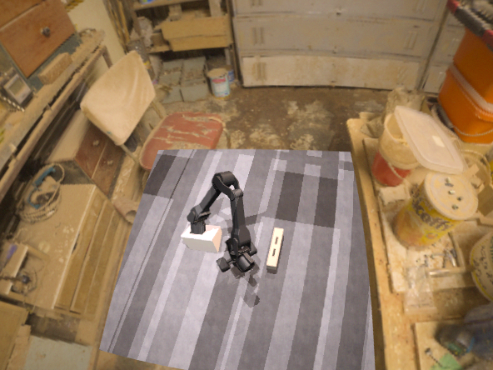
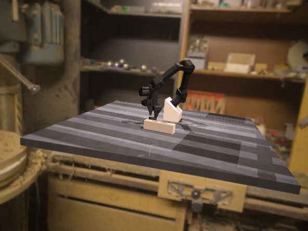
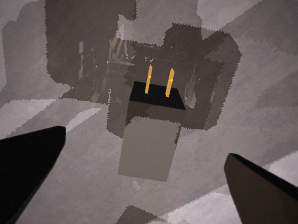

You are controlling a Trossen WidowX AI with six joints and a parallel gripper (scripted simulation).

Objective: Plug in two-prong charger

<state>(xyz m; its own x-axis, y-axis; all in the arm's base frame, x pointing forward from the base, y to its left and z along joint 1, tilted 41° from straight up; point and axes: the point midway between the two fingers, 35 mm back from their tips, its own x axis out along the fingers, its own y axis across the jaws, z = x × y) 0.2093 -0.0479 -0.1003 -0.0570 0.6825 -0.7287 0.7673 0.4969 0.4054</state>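
My gripper tip is now 10 mm short of the dark grey rectangular block, 10 mm to the left of it and 20 mm above it.
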